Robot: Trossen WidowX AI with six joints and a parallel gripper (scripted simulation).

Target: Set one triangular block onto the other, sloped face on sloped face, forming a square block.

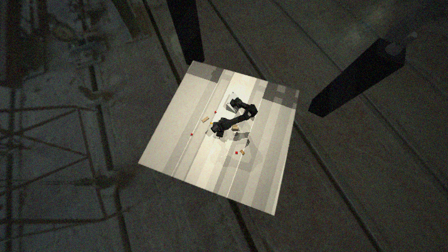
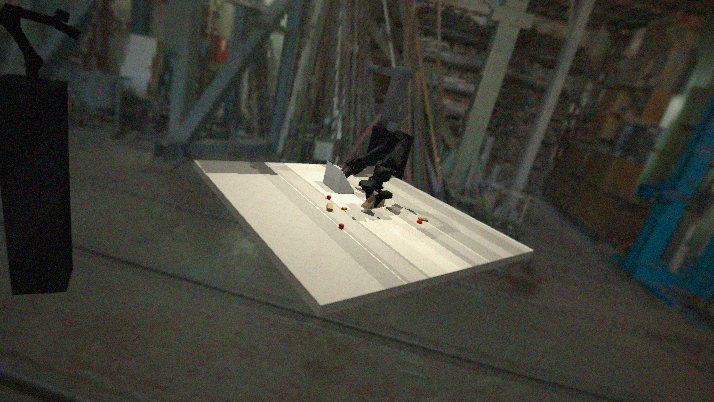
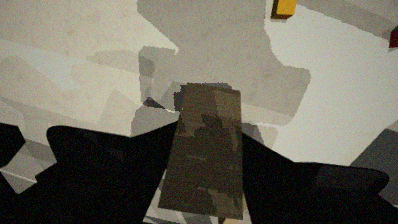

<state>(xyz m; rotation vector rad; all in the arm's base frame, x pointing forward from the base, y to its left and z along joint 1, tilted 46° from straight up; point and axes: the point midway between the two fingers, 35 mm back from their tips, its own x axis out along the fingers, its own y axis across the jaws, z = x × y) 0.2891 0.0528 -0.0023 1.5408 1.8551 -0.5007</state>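
The small yellow block lies 130 mm to the right of my gripper tip, 30 mm below it and 20 mm behind it. Round my gripper tip: brown wooden triangular block: 10 mm to the left, 10 mm above; tan block: 210 mm to the right, 30 mm below, 30 mm behind.
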